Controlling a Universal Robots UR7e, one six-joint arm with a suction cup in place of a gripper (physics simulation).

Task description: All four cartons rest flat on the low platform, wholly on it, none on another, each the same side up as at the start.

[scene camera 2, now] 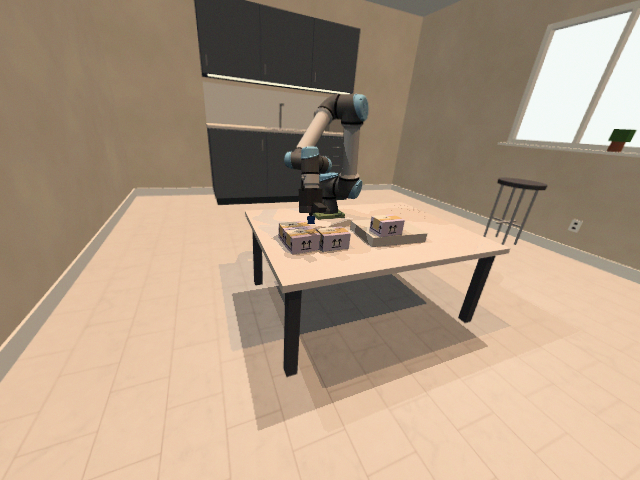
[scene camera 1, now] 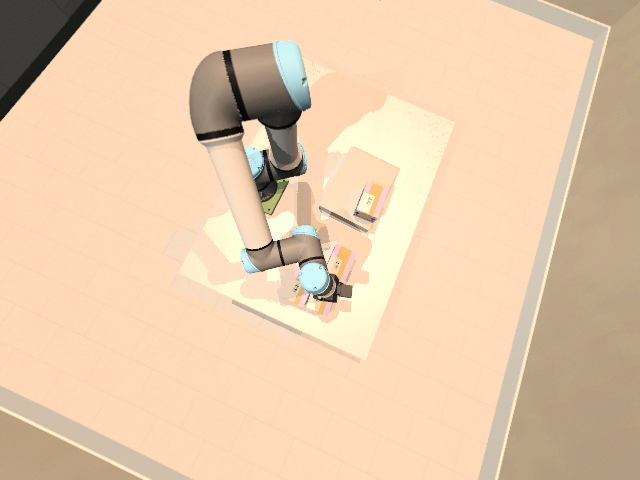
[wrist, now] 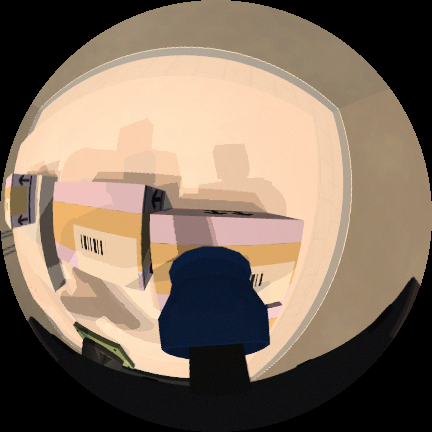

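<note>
Four pink, orange and cream cartons show. One carton rests on the low platform, near its edge. Three more stand close together on the table: a right front carton, a left front carton and a rear carton. The rear one is hidden in the wrist view. My blue suction cup hangs a little above the left front carton, apart from it, and carries nothing. The arm hides the cup in scene camera 1.
The table bears everything. The arm's green base plate lies behind the cartons, beside the platform. A stool stands beyond the table. The table's edge runs close by the left front and rear cartons.
</note>
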